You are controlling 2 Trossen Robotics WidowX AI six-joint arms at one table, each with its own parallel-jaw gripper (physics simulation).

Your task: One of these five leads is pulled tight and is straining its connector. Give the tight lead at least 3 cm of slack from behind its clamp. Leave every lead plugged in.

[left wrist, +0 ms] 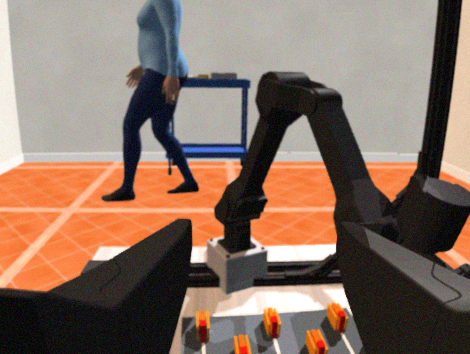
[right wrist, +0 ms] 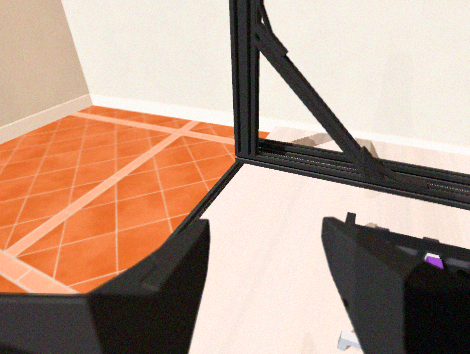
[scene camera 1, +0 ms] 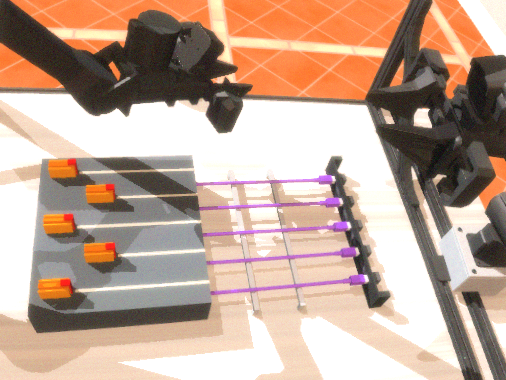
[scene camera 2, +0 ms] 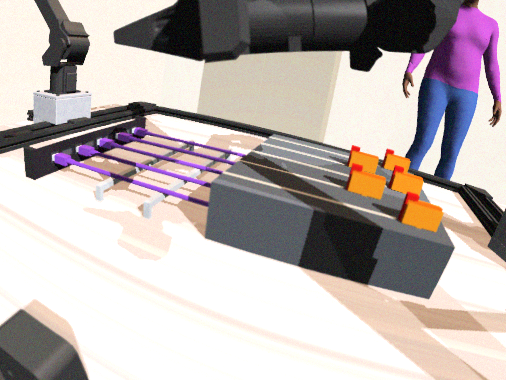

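Pixels of known places: left gripper, fingertip midpoint: (left wrist: 265,234) (scene camera 1: 371,111); right gripper, fingertip midpoint: (right wrist: 265,228) (scene camera 1: 244,78) (scene camera 2: 122,38); left arm's base at its link origin: (scene camera 1: 486,250) (scene camera 2: 62,92); right arm's base at its link origin: (left wrist: 236,244).
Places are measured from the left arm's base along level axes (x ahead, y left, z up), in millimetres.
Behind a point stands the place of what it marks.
Note:
Several purple leads (scene camera 1: 280,287) @[x 362, y 49, z -53 mm] (scene camera 2: 160,191) @[x 430, y -158, z -55 mm] run nearly straight from plugs in a black connector strip (scene camera 1: 379,299) @[x 201, y 72, z -44 mm] (scene camera 2: 37,162) @[x 240, y -213, z -54 mm] to a grey block (scene camera 1: 140,316) @[x 575, y 106, z -43 mm] (scene camera 2: 260,227) @[x 564, y -172, z -46 mm]. Pale lines continue across the block to staggered orange clamps (scene camera 1: 55,289) @[x 689, y 94, z 10 mm] (scene camera 2: 421,216) @[x 716, y -130, z 0 mm] (left wrist: 271,322) @[x 696, y -16, z 4 mm] with red parts. I cannot tell which lead is tight. My left gripper (scene camera 1: 376,110) @[x 347, y 29, z 316 mm] (left wrist: 265,234) @[x 347, y 29, z 316 mm] is partly open and empty, above and behind the strip in scene camera 1. My right gripper (scene camera 1: 243,78) @[x 434, y -242, z 116 mm] (right wrist: 265,228) @[x 434, y -242, z 116 mm] is partly open and empty, above the table beyond the block.
Two thin grey bars (scene camera 1: 245,250) @[x 414, y -19, z -58 mm] (scene camera 1: 287,240) @[x 340, y -41, z -58 mm] cross beneath the leads between block and strip. A black frame (scene camera 1: 452,325) @[x 68, y 111, z -61 mm] (right wrist: 245,100) @[x 108, y -421, z 43 mm] edges the table. The right arm (scene camera 1: 45,50) @[x 694, y -79, z 267 mm] reaches in at upper left. A white arm base (scene camera 1: 457,255) @[x 50, y 2, z -16 mm] (scene camera 2: 62,107) @[x 50, y -34, z -25 mm] stands beyond the strip.

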